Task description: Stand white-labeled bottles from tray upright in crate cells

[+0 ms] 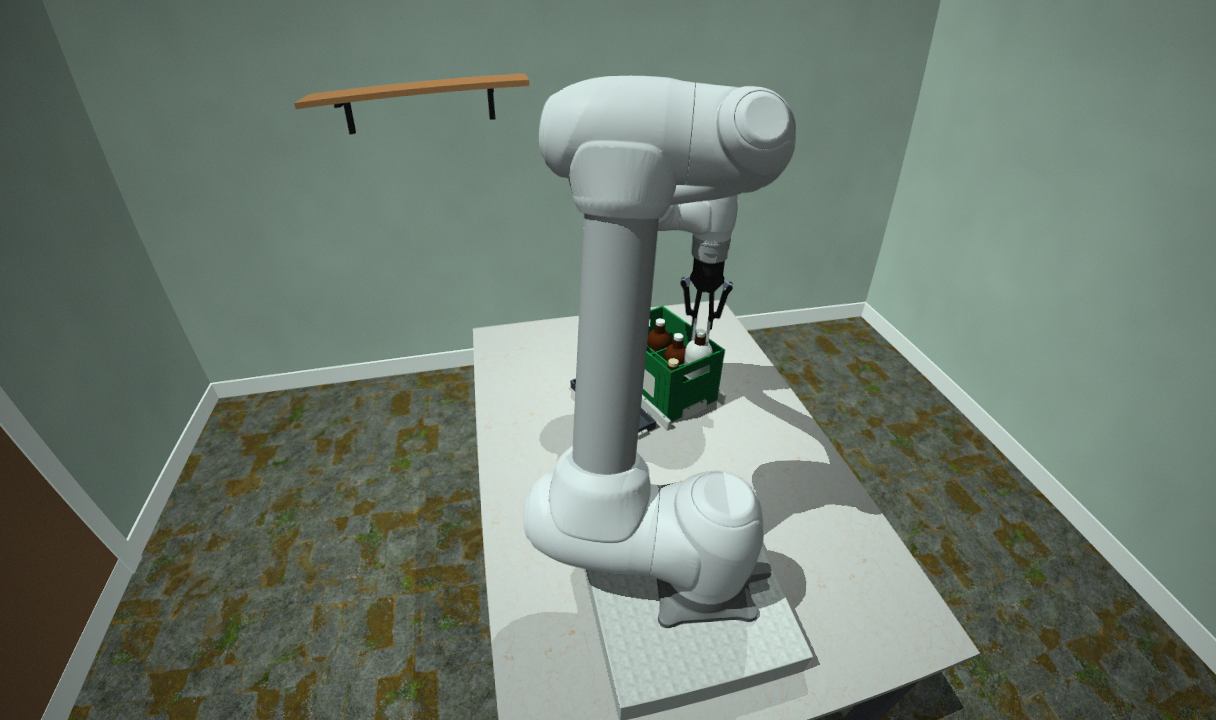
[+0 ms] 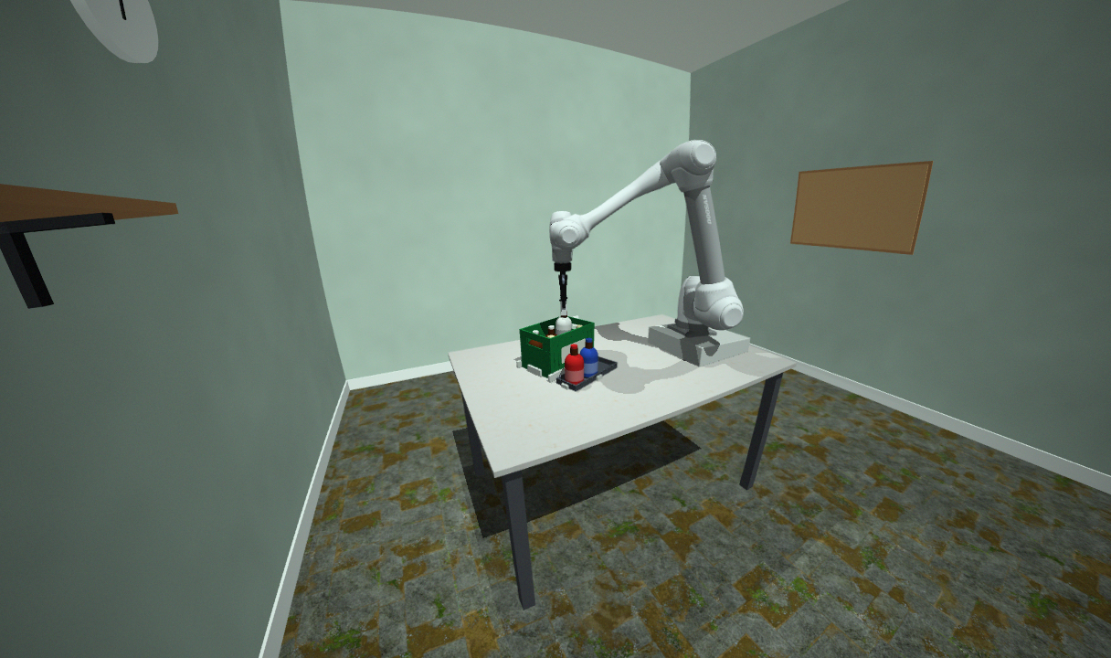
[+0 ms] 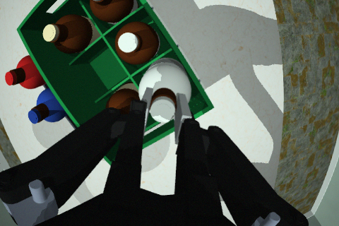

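The white-labeled bottle lies 9 cm below my hand. From my hand the other things lie so: blue bottle 3 cm behind, 24 cm to the left, 15 cm below; dark tray 3 cm behind, 24 cm to the left, 22 cm below; green crate 5 cm ahead, 8 cm to the left, 15 cm below.
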